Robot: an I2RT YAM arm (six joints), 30 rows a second.
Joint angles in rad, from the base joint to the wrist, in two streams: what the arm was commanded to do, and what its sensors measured. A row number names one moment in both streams.
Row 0, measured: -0.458, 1.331, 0.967, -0.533, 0.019, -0.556
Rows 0 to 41, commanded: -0.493, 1.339, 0.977, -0.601, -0.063, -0.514; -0.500, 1.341, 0.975, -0.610, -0.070, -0.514; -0.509, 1.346, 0.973, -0.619, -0.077, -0.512; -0.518, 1.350, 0.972, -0.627, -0.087, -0.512; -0.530, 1.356, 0.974, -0.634, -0.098, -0.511; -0.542, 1.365, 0.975, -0.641, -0.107, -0.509; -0.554, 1.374, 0.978, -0.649, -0.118, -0.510; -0.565, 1.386, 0.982, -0.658, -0.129, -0.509; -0.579, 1.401, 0.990, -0.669, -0.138, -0.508; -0.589, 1.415, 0.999, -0.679, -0.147, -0.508; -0.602, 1.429, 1.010, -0.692, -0.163, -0.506; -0.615, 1.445, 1.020, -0.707, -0.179, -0.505; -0.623, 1.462, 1.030, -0.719, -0.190, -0.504; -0.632, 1.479, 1.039, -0.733, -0.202, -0.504; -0.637, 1.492, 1.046, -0.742, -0.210, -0.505; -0.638, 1.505, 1.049, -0.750, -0.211, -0.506; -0.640, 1.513, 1.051, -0.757, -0.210, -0.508; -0.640, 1.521, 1.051, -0.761, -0.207, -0.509; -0.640, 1.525, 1.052, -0.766, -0.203, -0.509; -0.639, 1.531, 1.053, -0.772, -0.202, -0.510; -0.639, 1.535, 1.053, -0.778, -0.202, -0.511; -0.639, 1.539, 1.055, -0.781, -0.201, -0.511; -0.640, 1.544, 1.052, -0.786, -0.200, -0.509; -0.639, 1.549, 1.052, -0.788, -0.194, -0.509; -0.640, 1.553, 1.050, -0.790, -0.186, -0.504; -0.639, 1.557, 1.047, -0.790, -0.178, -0.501; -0.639, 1.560, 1.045, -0.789, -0.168, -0.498; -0.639, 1.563, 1.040, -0.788, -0.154, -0.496; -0.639, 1.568, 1.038, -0.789, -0.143, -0.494; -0.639, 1.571, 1.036, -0.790, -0.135, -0.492; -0.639, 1.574, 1.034, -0.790, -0.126, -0.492; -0.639, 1.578, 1.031, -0.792, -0.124, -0.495; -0.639, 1.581, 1.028, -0.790, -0.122, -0.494; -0.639, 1.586, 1.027, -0.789, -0.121, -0.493; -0.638, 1.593, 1.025, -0.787, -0.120, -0.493; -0.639, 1.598, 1.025, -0.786, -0.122, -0.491; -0.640, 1.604, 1.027, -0.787, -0.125, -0.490; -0.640, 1.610, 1.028, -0.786, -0.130, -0.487; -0.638, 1.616, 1.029, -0.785, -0.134, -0.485; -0.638, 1.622, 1.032, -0.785, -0.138, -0.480; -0.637, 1.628, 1.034, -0.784, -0.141, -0.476; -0.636, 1.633, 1.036, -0.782, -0.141, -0.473
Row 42, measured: -0.639, 1.614, 1.026, -0.780, -0.135, -0.495
